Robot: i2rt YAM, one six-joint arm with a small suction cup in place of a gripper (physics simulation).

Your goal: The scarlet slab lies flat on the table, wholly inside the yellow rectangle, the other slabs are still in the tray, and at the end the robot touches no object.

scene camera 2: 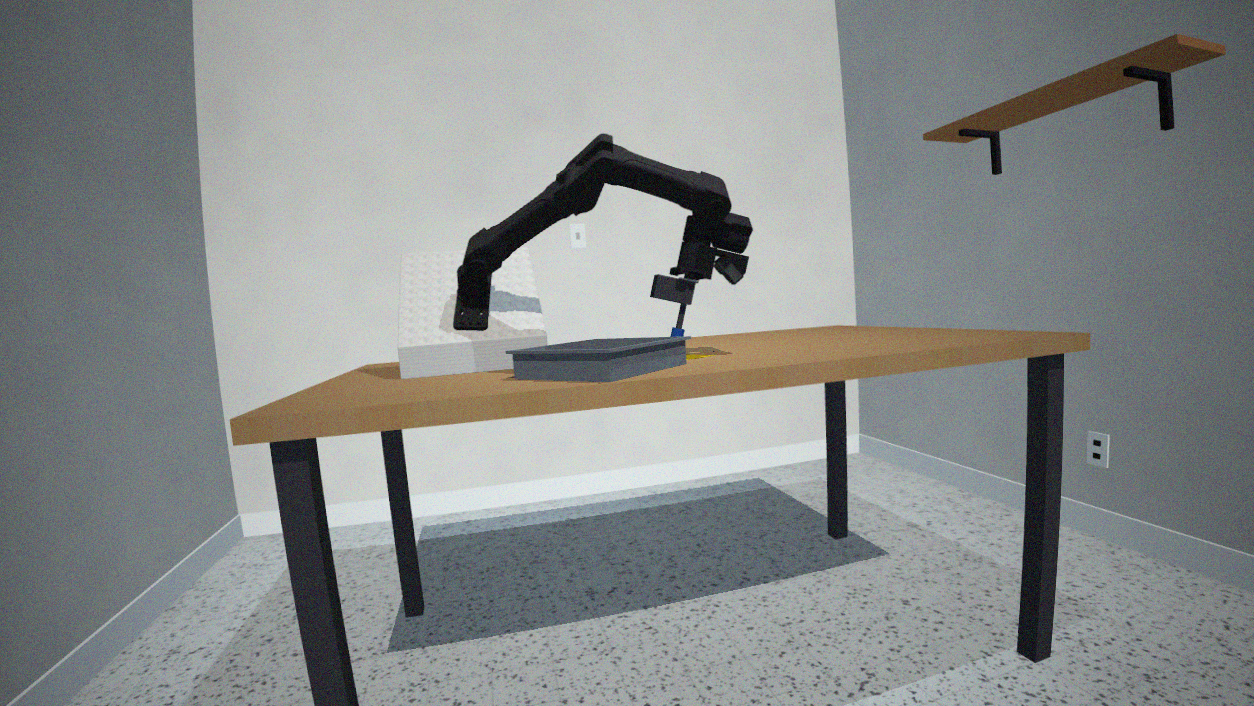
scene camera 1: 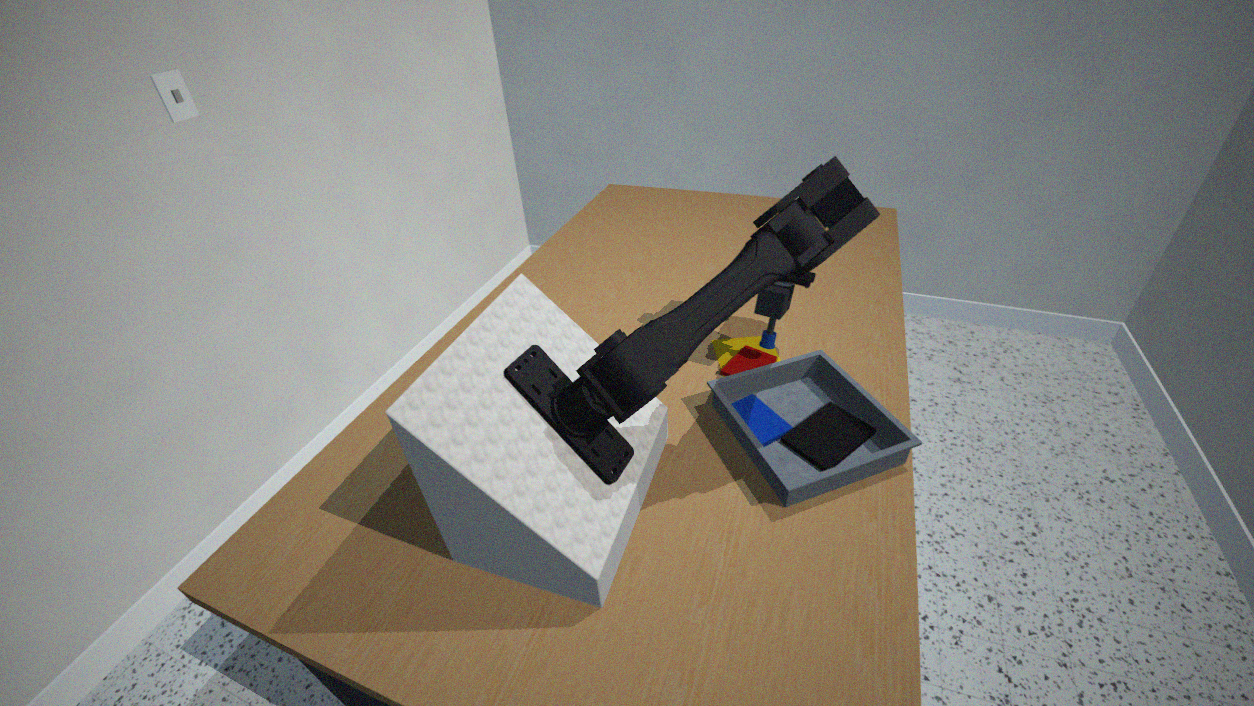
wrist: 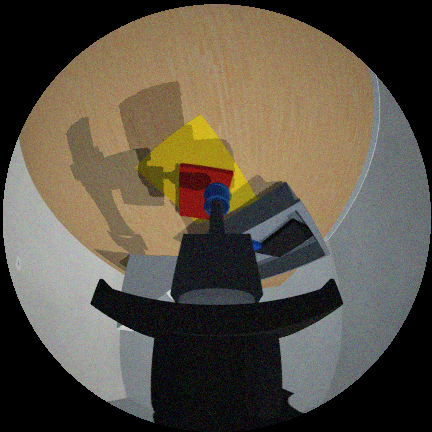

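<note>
The scarlet slab appears to lie flat on the yellow rectangle. In the wrist view its lower-left corner seems to reach slightly past the rectangle's edge. My suction cup, blue and carrying nothing, is above the slab, apart from it. The grey tray holds a blue slab and a black slab. The tray wall hides the scarlet slab in scene camera 2.
The arm is mounted on a white, bumpy, slanted block on the wooden table. The tray stands close beside the rectangle, near the table edge. A wall shelf hangs at the upper right.
</note>
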